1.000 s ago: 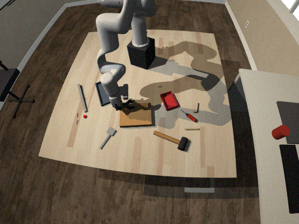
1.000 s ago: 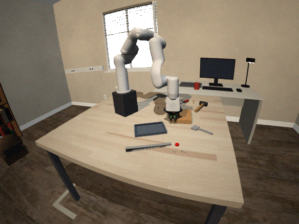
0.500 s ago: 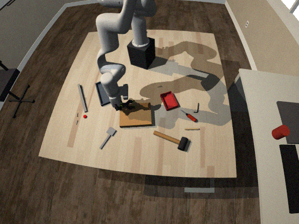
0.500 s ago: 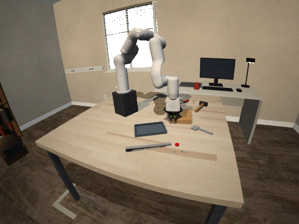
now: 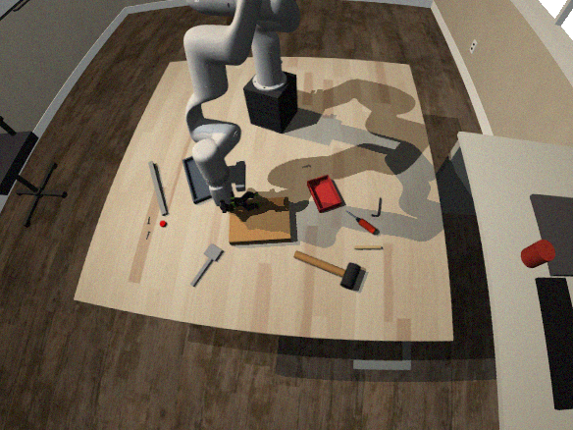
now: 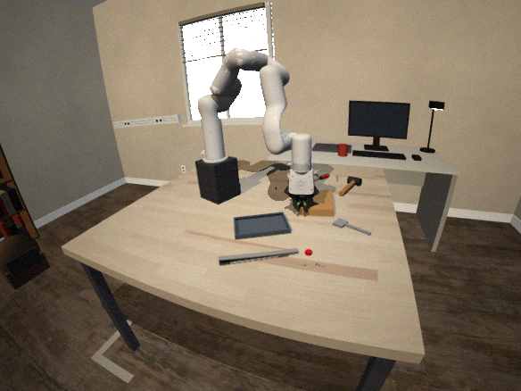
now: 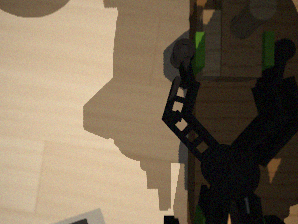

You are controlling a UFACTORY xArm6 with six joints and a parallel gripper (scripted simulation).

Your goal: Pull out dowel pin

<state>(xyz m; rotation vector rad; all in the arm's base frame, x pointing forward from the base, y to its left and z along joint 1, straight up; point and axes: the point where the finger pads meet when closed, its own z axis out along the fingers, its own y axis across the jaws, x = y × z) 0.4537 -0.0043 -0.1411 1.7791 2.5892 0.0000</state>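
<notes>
The dowel pin is 30 mm behind my hand and 100 mm to the left of it. From my hand the other things lie so: tan bench board 20 mm ahead, 110 mm to the left, 30 mm below; then small wooden block 30 mm behind, 100 mm to the left, 10 mm below; then grey tray 100 mm behind, 160 mm to the right, 50 mm below.
</notes>
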